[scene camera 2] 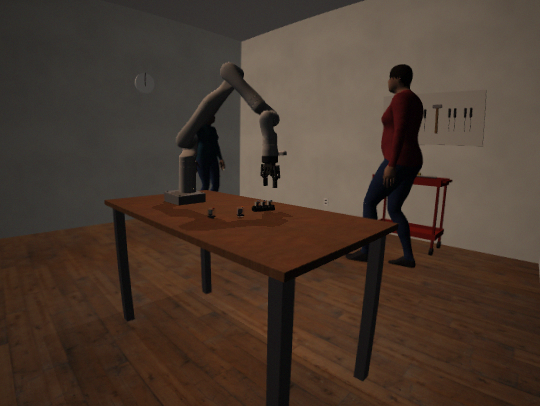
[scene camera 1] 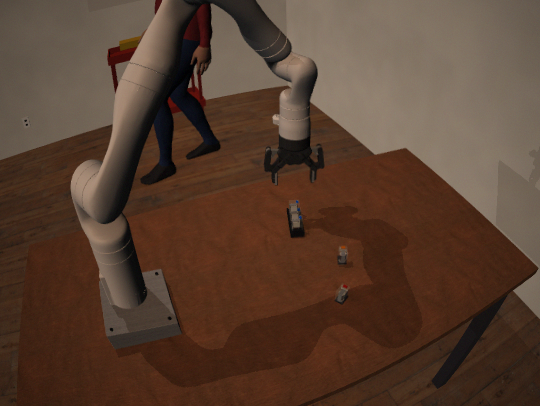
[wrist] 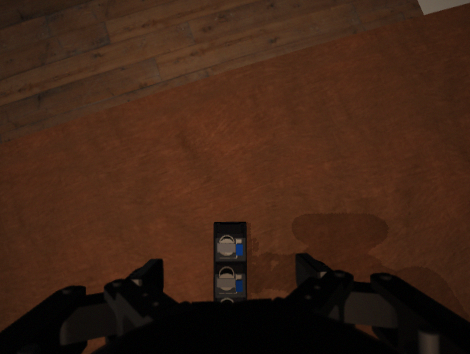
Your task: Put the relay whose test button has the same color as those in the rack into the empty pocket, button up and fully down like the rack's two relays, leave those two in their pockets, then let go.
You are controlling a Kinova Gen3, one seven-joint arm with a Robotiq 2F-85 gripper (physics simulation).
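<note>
The black rack stands on the table and holds three grey relays, upright with blue buttons up. The far relay and the middle relay look alike and level in the wrist view; the near relay is mostly hidden there by the gripper. Exact seating depth is too small to tell. My gripper is wide open and empty, above the rack, fingers apart from the relays.
A relay with an orange button and one with a red button stand loose on the table. A person in red stands beyond the table, near a red cart.
</note>
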